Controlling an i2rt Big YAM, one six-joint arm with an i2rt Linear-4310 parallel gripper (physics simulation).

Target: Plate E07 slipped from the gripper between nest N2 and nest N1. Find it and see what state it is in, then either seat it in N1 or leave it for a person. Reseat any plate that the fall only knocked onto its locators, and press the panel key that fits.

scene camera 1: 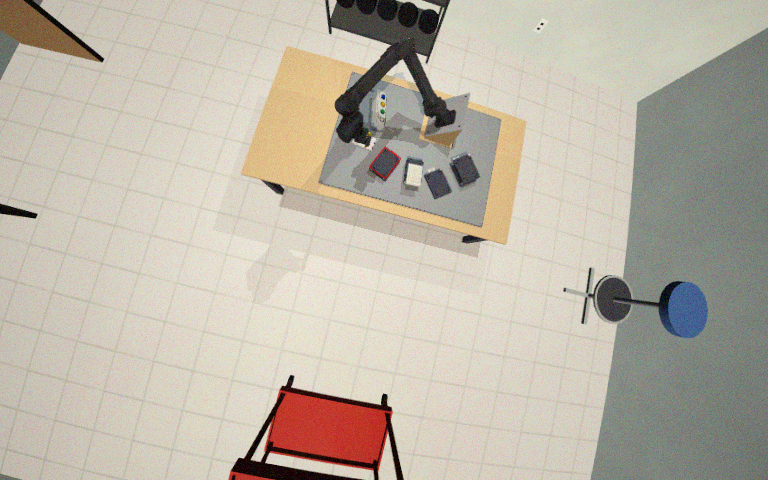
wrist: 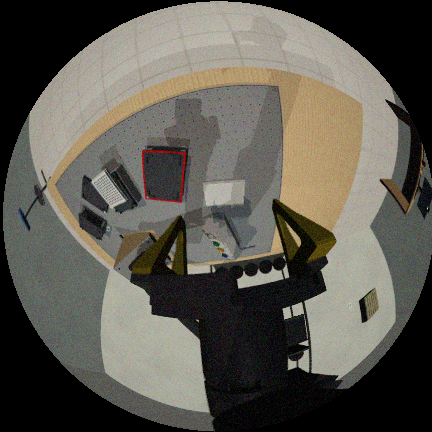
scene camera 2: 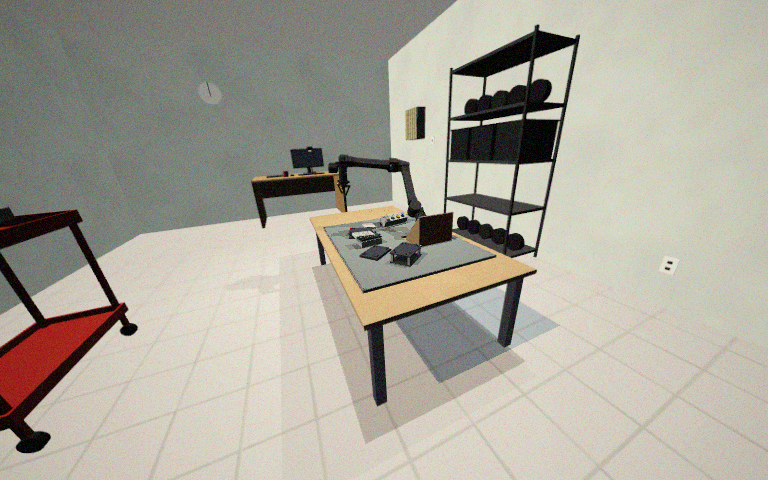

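Where they show: gripper, between the fingertips: (scene camera 1: 355,144) (wrist: 227,210) (scene camera 2: 343,194); arm's base, origin of its link: (scene camera 1: 445,119) (scene camera 2: 424,224).
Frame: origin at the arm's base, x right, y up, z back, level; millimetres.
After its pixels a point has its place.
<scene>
My gripper (scene camera 1: 369,139) @(x 472, y 176, z -384 mm) (scene camera 2: 344,189) @(x 472, y 176, z -384 mm) (wrist: 227,210) @(x 472, y 176, z -384 mm) is open and empty, high above the mat near a white rectangular piece (scene camera 1: 363,144) @(x 457, y -85, z -241 mm) (wrist: 216,193) @(x 435, y -87, z -221 mm). A dark, red-edged rectangular piece (scene camera 1: 385,163) @(x 303, y -61, z -339 mm) (wrist: 165,176) @(x 316, y -62, z -335 mm) sits on a dark base. A white gridded plate (scene camera 1: 412,174) @(x 136, y -24, z -383 mm) (wrist: 107,188) @(x 134, y -24, z -386 mm) lies on or against a dark nest (wrist: 125,186) @(x 176, y -52, z -356 mm); its exact seating is unclear. A dark flat piece (scene camera 1: 437,183) @(x -39, y -87, z -374 mm) (scene camera 2: 375,252) @(x -61, y -87, z -380 mm) (wrist: 93,194) @(x -38, y -87, z -375 mm) lies beside it. A dark piece on posts (scene camera 1: 465,169) @(x -187, y -42, z -261 mm) (scene camera 2: 405,251) @(x -226, y -42, z -275 mm) (wrist: 92,223) @(x -135, y -45, z -269 mm) stands farther along. The key panel (scene camera 1: 378,116) @(x 402, y -24, z -76 mm) (scene camera 2: 393,219) @(x 372, y -39, z -31 mm) has blue, yellow and green keys. Nest and plate labels are unreadable.
An upright board with a wooden side (scene camera 1: 444,138) @(x -25, y -51, z -91 mm) (scene camera 2: 416,232) @(x -51, y -21, z -92 mm) (wrist: 134,244) @(x 21, y -46, z -88 mm) stands near the arm's base. The grey mat (scene camera 1: 447,209) @(x -135, y -101, z -518 mm) (scene camera 2: 385,277) @(x -325, y -101, z -444 mm) (wrist: 240,110) @(x 551, y -101, z -457 mm) lies on the wooden table (scene camera 1: 271,124) @(x 1030, y -114, z -233 mm) (scene camera 2: 441,294) @(x -551, y -114, z -291 mm) (wrist: 325,130) @(x 848, y -114, z -393 mm). A black shelf rack (scene camera 2: 514,192) stands behind.
</scene>
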